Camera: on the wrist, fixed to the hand. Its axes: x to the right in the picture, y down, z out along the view.
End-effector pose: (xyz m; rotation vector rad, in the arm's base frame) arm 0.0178 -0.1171 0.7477 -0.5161 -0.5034 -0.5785
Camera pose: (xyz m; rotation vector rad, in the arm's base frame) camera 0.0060 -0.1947 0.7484 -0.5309 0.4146 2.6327
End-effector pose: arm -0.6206 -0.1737 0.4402 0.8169 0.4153 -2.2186
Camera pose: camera -0.6604 -0.1204 0.3985 0.1582 -0.8981 0.7862
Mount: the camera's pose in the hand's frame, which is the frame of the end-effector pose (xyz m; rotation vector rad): 0.0212 -0.0634 -0.0411 -0.2107 0.3154 -2.9883
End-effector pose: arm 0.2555 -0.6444 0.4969 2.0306 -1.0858 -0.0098
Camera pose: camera 0.3273 -0.6135 0.4899 1.3132 2.3687 -1.0186
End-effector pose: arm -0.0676 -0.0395 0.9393 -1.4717 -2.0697 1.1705
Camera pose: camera -0.0872 -0.0108 1.0097 1.5592 -1.4065 -0.6118
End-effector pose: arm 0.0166 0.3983 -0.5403 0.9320 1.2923 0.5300
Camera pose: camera -0.0280 0.3918 -0.6045 -1.6697 1.3634 -1.5364
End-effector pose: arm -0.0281 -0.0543 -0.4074 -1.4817 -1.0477 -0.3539
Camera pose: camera -0.0506 -0.0918 -0.3422 -1.1182 1.7312 2.0709
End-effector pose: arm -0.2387 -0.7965 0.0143 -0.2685 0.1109 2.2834
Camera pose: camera -0.1985 -0.7458 -0.0301 -0.3577 -0.2541 -0.7279
